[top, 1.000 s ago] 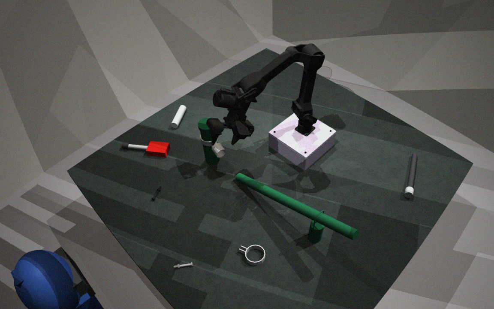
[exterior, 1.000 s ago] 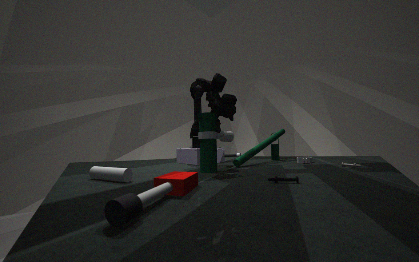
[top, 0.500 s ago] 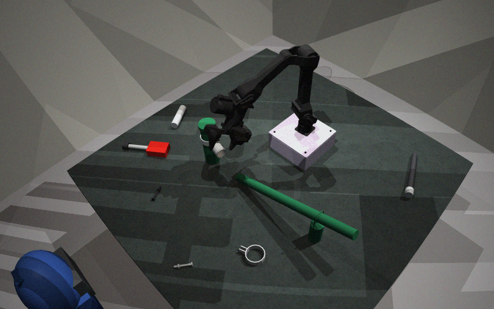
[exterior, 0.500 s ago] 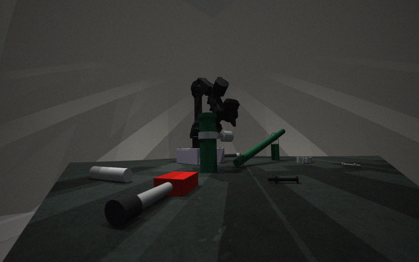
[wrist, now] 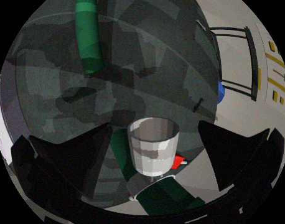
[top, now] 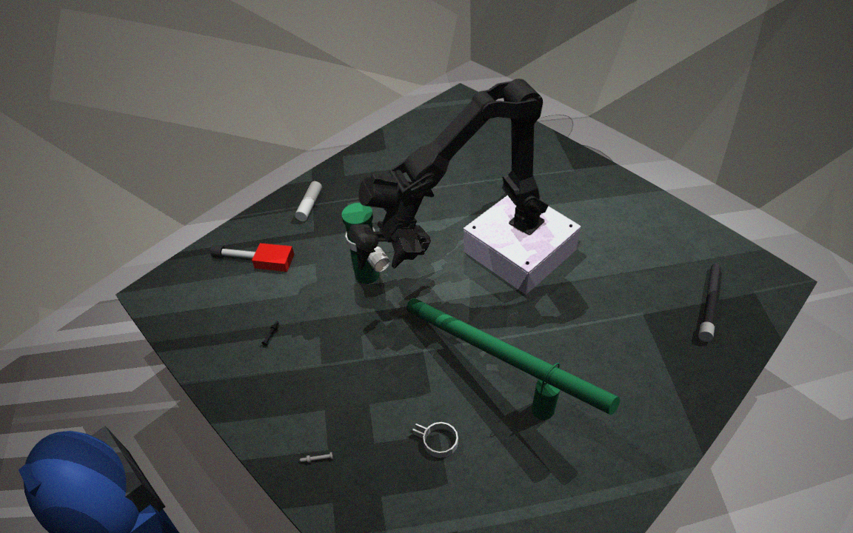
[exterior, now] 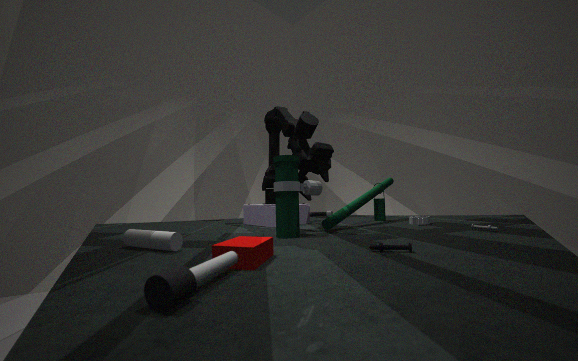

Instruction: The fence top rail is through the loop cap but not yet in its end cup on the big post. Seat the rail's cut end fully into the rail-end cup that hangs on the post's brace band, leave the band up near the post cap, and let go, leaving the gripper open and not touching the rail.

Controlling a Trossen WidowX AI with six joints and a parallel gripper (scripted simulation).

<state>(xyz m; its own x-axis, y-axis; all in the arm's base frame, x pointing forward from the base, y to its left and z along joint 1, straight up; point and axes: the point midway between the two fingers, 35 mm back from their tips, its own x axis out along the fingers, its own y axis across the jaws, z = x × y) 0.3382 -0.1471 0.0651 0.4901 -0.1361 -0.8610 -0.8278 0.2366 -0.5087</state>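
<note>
The rail-end cup lies 20 mm behind my gripper tip, 20 mm to the right of it and 10 mm above it. From my gripper tip the other things lie so: white cylinder 110 mm behind, 390 mm to the right, 100 mm below; then black bolt 250 mm ahead, 120 mm to the right, 110 mm below; then white bolt 370 mm ahead, 190 mm to the left, 110 mm below.
</note>
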